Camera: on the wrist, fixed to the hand. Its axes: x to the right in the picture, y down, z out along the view.
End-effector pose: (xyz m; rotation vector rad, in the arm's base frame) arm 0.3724 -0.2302 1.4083 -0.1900 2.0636 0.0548
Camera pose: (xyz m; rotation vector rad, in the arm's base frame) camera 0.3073 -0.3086 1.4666 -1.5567 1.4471 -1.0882
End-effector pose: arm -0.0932 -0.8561 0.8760 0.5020 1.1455 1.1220
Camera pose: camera -0.1471 -0.9144 0.7895 -0.3068 1.2395 -0.3422
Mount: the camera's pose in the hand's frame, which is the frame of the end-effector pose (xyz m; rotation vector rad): -0.0118 -0.0695 -0.0939 0.2136 0.0419 -1.5521
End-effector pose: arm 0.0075 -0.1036 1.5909 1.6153 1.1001 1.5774
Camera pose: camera -0.0943 -0.0931 1.5333 0.3769 1.8442 0.4175
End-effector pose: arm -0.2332 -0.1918 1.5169 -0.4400 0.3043 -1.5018
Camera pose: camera -0.3385 -0.1896 1.4649 -0.4759 -0.2847 -3.0102
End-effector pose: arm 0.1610 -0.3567 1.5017 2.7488 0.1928 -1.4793
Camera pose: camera 0.2246 -0.2823 1.5666 -1.4824 -1.5417 0.8287
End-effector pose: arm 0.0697 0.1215 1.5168 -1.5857 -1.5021 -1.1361
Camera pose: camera -0.0121 0.0397 1.5369 0.0384 -2.7232 -1.5610
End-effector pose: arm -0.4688 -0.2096 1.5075 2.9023 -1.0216 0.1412
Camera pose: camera -0.4406 -0.1399 1.5977 -2.7768 -1.3207 -0.1869
